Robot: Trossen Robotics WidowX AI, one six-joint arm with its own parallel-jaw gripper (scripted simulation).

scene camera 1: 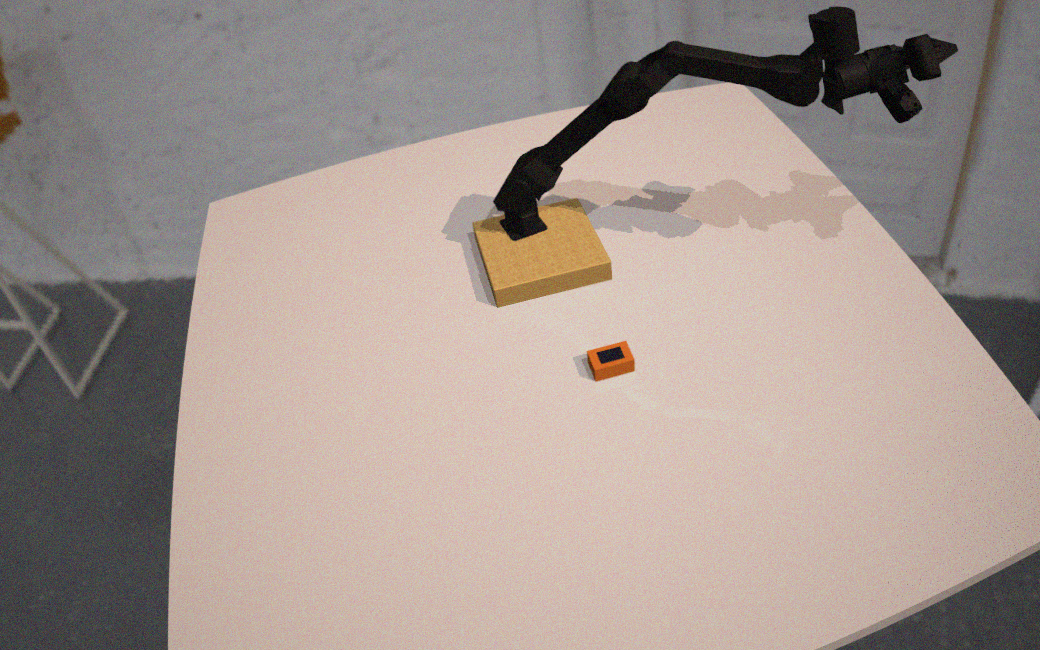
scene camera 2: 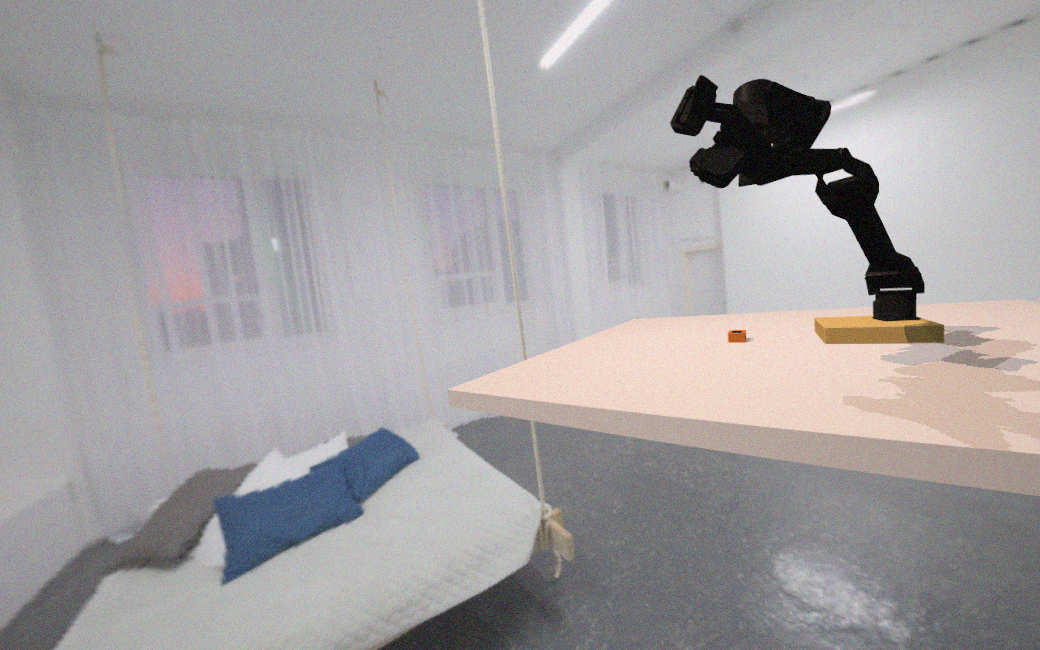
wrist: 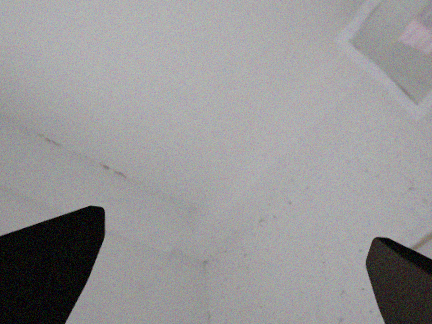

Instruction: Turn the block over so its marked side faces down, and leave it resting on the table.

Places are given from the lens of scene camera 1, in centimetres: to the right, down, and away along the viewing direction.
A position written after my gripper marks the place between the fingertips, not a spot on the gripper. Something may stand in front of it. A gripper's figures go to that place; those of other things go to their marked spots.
my gripper [scene camera 1: 942, 50]: 63, -41, 94
orange block [scene camera 1: 616, 359]: 14, 5, 112
